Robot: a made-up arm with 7 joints. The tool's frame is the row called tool.
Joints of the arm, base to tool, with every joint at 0 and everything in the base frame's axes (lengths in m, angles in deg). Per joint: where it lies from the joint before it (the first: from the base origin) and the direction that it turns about. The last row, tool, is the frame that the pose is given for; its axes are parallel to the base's.
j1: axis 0 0.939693 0.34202 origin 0 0 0
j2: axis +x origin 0 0 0
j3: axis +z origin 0 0 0
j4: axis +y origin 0.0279 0 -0.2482
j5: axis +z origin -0.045 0 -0.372
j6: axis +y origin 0 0 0
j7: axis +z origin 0 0 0
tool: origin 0 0 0
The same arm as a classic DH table. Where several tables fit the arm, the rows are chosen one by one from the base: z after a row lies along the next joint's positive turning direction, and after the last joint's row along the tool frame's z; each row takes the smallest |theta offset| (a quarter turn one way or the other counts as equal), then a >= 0, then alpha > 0; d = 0 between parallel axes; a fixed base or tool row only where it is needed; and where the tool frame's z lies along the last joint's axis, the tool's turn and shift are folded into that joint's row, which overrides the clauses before.
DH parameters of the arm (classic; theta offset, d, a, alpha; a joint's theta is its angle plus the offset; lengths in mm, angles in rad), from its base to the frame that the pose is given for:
base (fixed): 0 0 0 -1.2218
j1: 1.5708 0 0 1.5708
j2: 1.2218 0 0 -1.5708
j3: -1.5708 -248.2 27.9 -1.5708
j4: 0 0 -45 1.5708
j5: 0 -372 0 -1.5708
j6: 0 0 0 1.5708
j7: 0 0 0 0

